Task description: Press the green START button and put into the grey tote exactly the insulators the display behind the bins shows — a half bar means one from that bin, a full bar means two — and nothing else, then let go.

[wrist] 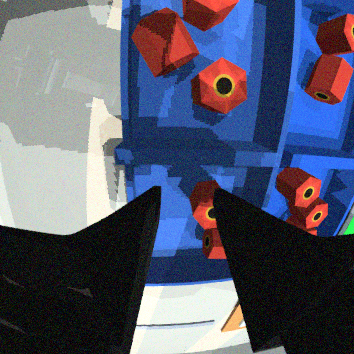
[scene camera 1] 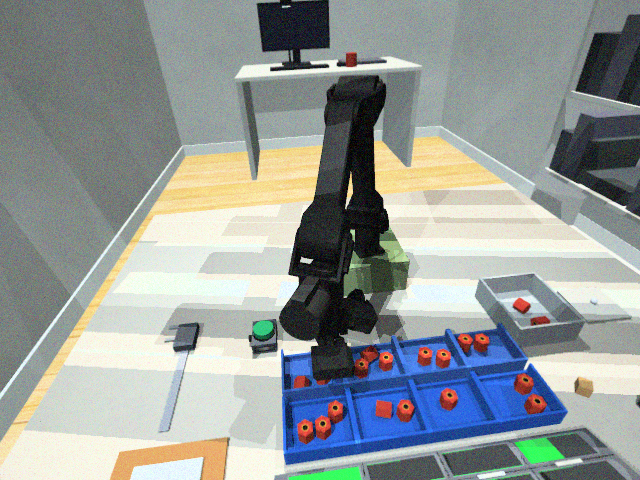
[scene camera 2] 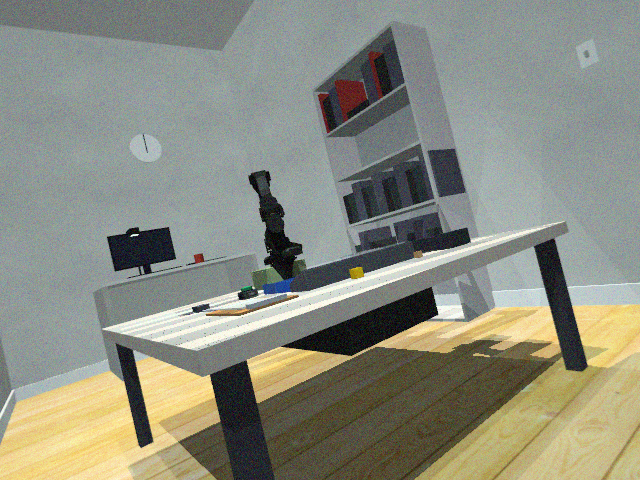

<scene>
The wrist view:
gripper
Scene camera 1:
gripper
grey hand tool
grey tote
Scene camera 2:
gripper
</scene>
